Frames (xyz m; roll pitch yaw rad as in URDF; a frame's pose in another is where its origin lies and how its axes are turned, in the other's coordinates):
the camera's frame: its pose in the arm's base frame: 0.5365 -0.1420 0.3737 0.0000 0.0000 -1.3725
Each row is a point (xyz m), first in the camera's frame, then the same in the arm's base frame.
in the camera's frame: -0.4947 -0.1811 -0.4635
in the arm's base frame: 0.2615 0.3073 -0.0898
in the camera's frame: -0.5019 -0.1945 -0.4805
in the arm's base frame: 0.2469 0.3117 -0.1068
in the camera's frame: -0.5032 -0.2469 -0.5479
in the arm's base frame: 0.1953 0.3027 -0.1742
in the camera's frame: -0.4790 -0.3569 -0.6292
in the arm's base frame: 0.0922 0.2573 -0.2555
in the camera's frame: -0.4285 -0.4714 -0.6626
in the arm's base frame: -0.0101 0.1852 -0.2889
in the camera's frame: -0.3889 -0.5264 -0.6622
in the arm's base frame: -0.0562 0.1356 -0.2885
